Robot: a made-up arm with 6 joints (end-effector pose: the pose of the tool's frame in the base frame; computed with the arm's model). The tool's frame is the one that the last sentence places.
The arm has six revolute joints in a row. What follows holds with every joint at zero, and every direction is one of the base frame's.
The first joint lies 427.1 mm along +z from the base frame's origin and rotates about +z.
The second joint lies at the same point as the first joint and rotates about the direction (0, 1, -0.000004).
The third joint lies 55.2 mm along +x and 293.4 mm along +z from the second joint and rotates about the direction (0, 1, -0.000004).
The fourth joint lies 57.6 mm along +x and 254.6 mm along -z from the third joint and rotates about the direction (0, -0.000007, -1).
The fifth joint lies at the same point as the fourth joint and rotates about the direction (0, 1, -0.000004).
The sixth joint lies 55.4 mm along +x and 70.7 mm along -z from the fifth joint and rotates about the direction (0, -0.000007, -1).
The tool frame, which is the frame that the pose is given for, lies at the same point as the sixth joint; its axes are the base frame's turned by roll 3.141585, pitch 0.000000 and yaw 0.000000 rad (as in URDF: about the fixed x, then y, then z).
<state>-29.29 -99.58 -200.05 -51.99 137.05 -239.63</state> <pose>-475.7 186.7 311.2 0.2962 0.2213 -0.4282 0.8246</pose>
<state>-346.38 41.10 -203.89 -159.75 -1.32 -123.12</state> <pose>312.6 96.0 922.6 -0.1384 0.0810 -0.6930 0.7029</pose>
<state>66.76 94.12 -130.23 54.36 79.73 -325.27</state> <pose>151.4 475.5 104.5 0.8608 -0.0053 -0.5088 0.0110</pose>
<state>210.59 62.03 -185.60 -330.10 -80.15 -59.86</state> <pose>-357.5 -165.5 738.4 -0.3098 -0.0303 -0.1466 0.9390</pose>
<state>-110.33 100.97 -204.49 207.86 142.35 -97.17</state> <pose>-202.2 -428.6 502.3 -0.1651 0.5502 0.7722 0.2714</pose>
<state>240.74 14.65 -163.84 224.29 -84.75 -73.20</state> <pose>-66.4 -226.4 875.7 0.1492 0.7880 -0.5274 0.2804</pose>
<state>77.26 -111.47 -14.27 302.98 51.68 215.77</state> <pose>7.9 -45.5 608.2 -0.2585 0.6522 0.1781 0.6900</pose>
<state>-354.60 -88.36 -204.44 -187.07 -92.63 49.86</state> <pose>-473.4 -53.2 423.9 -0.0105 -0.1845 0.4678 0.8643</pose>
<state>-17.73 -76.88 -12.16 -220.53 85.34 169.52</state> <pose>55.1 27.4 649.9 0.0678 0.3426 0.9060 0.2392</pose>
